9 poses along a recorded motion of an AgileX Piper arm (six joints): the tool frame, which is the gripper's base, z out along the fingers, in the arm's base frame.
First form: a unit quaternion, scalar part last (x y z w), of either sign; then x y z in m.
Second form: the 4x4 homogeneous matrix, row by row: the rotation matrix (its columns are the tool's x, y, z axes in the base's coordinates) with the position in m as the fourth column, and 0 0 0 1 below. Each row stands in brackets. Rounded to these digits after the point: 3 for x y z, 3 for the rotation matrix.
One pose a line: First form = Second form
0.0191 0.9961 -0.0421 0.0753 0.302 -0.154 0.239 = [[-0.988 0.044 0.148 0.302], [0.032 0.996 -0.087 -0.154], [-0.152 -0.081 -0.985 0.239], [0 0 0 1]]
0.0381 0.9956 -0.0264 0.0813 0.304 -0.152 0.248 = [[-0.984 0.080 0.160 0.304], [0.072 0.996 -0.059 -0.152], [-0.164 -0.046 -0.985 0.248], [0 0 0 1]]
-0.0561 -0.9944 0.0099 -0.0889 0.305 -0.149 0.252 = [[-0.978 0.113 0.176 0.305], [0.110 0.994 -0.030 -0.149], [-0.178 -0.010 -0.984 0.252], [0 0 0 1]]
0.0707 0.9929 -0.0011 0.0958 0.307 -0.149 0.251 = [[-0.972 0.141 0.190 0.307], [0.140 0.990 -0.016 -0.149], [-0.190 0.011 -0.982 0.251], [0 0 0 1]]
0.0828 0.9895 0.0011 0.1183 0.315 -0.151 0.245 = [[-0.958 0.164 0.234 0.315], [0.164 0.986 -0.017 -0.151], [-0.234 0.022 -0.972 0.245], [0 0 0 1]]
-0.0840 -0.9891 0.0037 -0.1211 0.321 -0.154 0.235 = [[-0.957 0.167 0.239 0.321], [0.165 0.986 -0.028 -0.154], [-0.240 0.013 -0.971 0.235], [0 0 0 1]]
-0.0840 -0.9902 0.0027 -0.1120 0.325 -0.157 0.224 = [[-0.961 0.167 0.221 0.325], [0.166 0.986 -0.024 -0.157], [-0.222 0.013 -0.975 0.224], [0 0 0 1]]
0.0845 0.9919 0.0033 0.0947 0.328 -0.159 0.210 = [[-0.968 0.167 0.188 0.328], [0.168 0.986 -0.009 -0.159], [-0.187 0.023 -0.982 0.210], [0 0 0 1]]
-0.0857 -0.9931 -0.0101 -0.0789 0.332 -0.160 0.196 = [[-0.973 0.169 0.158 0.332], [0.172 0.985 0.007 -0.160], [-0.155 0.034 -0.987 0.196], [0 0 0 1]]
